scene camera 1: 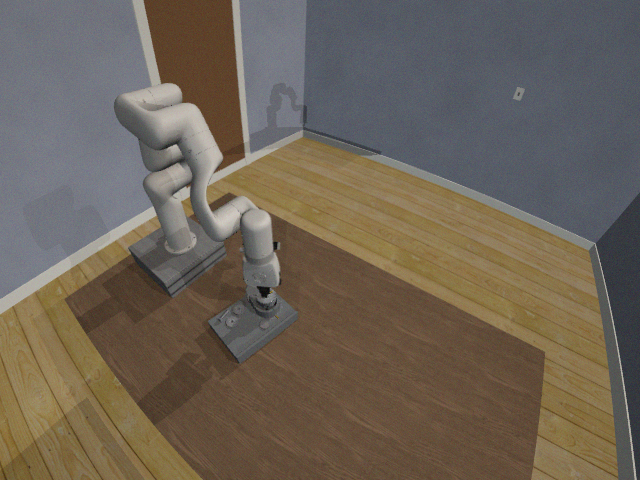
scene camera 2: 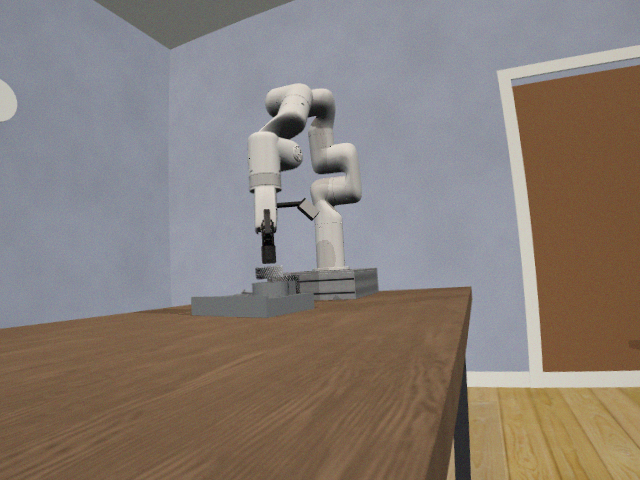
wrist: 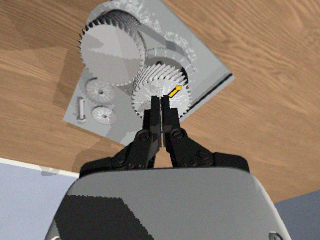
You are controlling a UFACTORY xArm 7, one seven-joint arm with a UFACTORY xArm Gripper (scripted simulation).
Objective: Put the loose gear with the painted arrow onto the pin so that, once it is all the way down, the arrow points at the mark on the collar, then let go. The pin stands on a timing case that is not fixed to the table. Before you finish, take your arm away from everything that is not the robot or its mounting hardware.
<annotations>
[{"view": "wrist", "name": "my gripper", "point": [160, 107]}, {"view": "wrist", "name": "gear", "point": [158, 80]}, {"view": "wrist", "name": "timing case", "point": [113, 50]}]
</annotations>
